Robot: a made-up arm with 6 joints.
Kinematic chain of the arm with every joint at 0, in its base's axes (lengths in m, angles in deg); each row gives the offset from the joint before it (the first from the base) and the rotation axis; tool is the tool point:
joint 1: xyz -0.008 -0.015 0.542 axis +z
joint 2: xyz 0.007 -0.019 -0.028 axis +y
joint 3: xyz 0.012 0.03 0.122 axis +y
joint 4: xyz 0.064 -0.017 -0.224 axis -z
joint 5: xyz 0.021 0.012 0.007 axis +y
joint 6: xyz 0.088 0 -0.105 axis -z
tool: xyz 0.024 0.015 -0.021
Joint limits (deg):
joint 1: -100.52..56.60
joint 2: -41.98..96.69
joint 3: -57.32..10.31
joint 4: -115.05..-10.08
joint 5: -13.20..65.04
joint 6: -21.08..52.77
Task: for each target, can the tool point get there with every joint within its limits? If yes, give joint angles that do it. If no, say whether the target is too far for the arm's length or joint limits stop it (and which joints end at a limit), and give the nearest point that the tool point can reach.
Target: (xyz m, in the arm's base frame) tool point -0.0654 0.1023 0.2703
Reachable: yes | joints 29.49 48.96 -30.04 -100.48 -6.42 -7.48
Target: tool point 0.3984 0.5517 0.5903
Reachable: no: too far | nearest point 0.2404 0.3313 0.5603 | short by 0.273 m
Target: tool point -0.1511 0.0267 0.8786
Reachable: no: joint limits stop it (at a limit: joint 1, joint 2, joint 3, joint 5) | nearest point 0.0310 0.2132 0.8549 | short by 0.262 m
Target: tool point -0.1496 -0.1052 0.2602
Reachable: yes | joints 43.15 80.73 -22.26 -67.70 37.60 37.46
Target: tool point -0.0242 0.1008 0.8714
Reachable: no: joint limits stop it (at a limit: joint 1, joint 2, joint 3, joint 5) | nearest point 0.0512 0.1967 0.8708 | short by 0.122 m
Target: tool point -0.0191 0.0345 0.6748
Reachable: no: joint limits stop it (at a limit: joint 2, joint 3, joint 4, joint 5, joint 6) | nearest point -0.0524 0.1831 0.6105 | short by 0.165 m
